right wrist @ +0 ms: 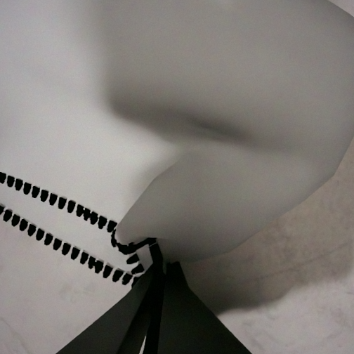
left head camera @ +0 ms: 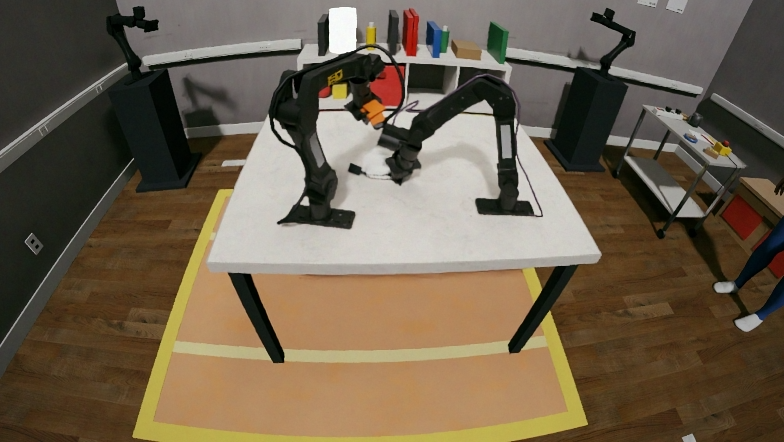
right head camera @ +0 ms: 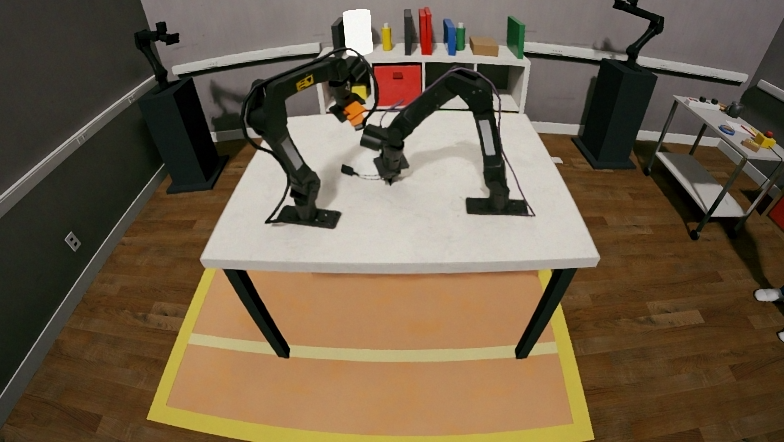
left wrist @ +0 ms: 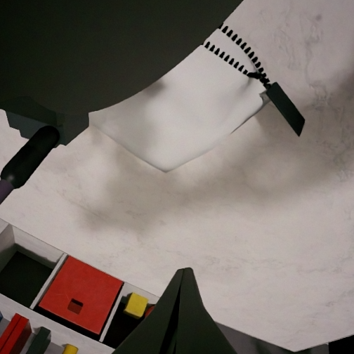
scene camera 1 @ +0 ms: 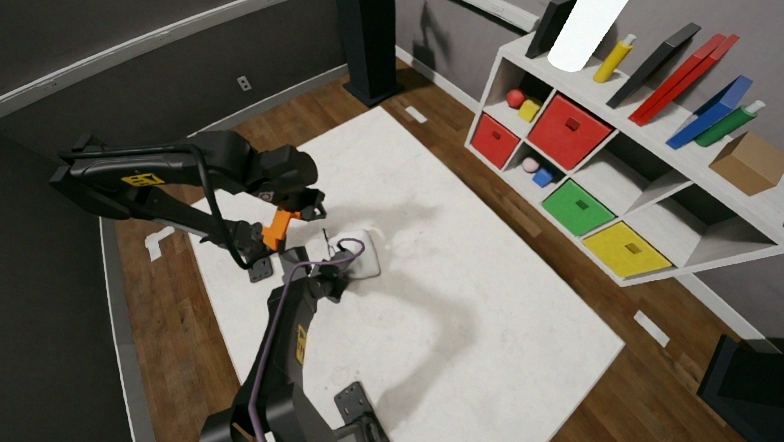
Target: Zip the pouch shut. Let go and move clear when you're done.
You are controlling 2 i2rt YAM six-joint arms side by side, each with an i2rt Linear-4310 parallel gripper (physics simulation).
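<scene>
A white pouch lies on the table. Its two rows of black zip teeth stand apart and meet at the dark pull tab, at the zip's left end in the head views. My right gripper is shut on the pouch's corner at the other zip end; the fabric there is bunched. My left gripper is shut and empty, in the air above the table, away from the tab. The right arm hides part of the pouch.
The right arm reaches in low over the table, close beneath the left gripper. A purple cable loops above the pouch. A shelf unit with bins and books stands behind the table.
</scene>
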